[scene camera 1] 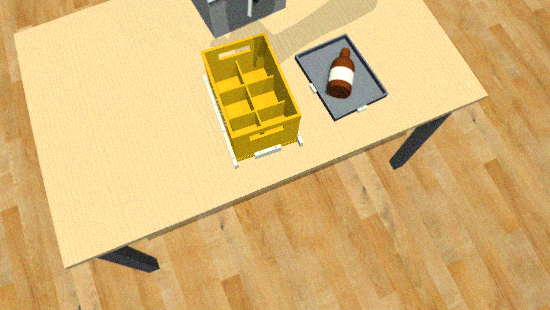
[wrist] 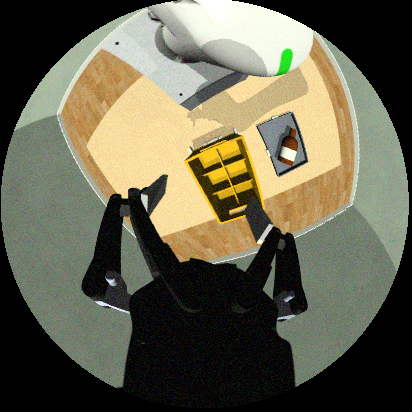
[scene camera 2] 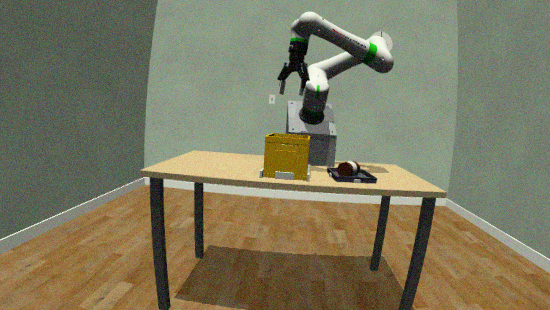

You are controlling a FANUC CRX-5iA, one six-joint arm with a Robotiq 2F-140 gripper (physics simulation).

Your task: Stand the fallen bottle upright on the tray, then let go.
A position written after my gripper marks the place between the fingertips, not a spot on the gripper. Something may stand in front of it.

Note:
In view: my gripper (wrist: 208, 194) and a brown bottle (scene camera 1: 340, 81).

